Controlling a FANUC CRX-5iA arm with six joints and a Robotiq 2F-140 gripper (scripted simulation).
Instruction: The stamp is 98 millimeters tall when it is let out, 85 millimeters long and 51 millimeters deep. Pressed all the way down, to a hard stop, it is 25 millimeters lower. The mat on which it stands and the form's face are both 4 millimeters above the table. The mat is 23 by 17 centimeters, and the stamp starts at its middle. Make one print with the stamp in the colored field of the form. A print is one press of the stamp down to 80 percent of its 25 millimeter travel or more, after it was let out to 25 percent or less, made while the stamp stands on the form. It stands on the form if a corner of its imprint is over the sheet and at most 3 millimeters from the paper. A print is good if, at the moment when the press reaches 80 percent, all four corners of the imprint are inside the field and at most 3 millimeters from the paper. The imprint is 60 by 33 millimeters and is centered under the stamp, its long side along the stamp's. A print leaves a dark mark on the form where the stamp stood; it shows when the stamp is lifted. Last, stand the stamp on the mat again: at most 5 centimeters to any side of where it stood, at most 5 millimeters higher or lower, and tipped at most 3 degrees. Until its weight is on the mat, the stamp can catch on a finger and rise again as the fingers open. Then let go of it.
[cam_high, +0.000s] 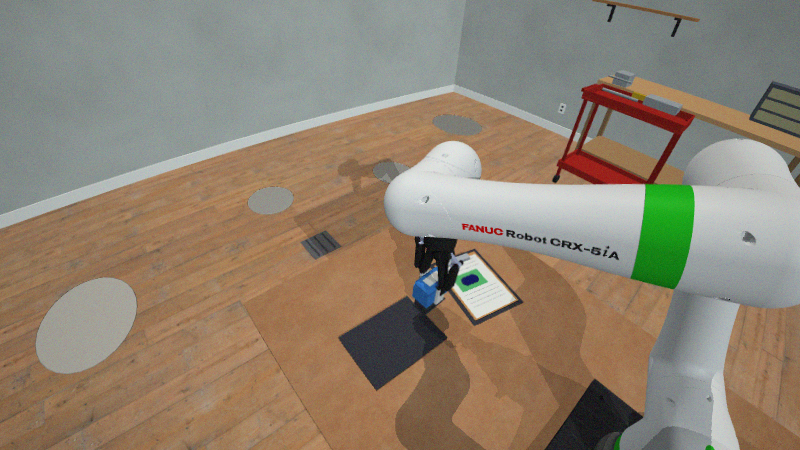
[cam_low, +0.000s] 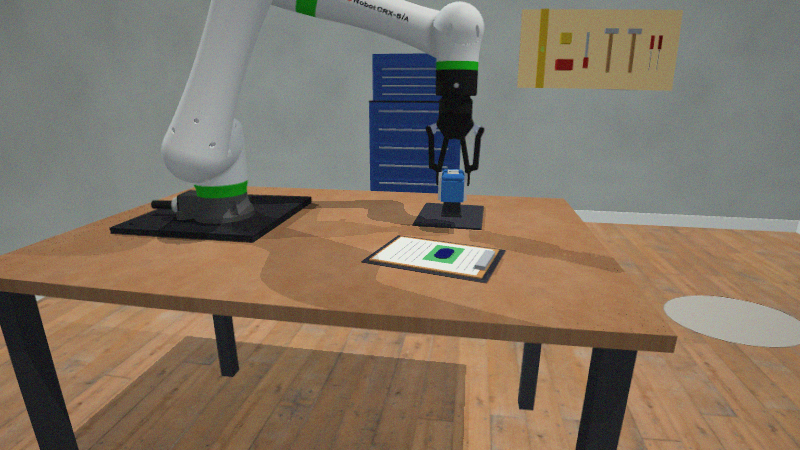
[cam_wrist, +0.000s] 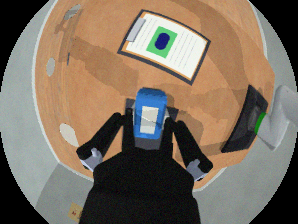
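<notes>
Now: hand 130 mm to the right of the mat and 110 mm above it. From my hand the other things lie so: black stamp base 50 mm below; then form 20 mm behind, 190 mm to the right, 100 mm below; then blue stamp 20 mm below.
</notes>
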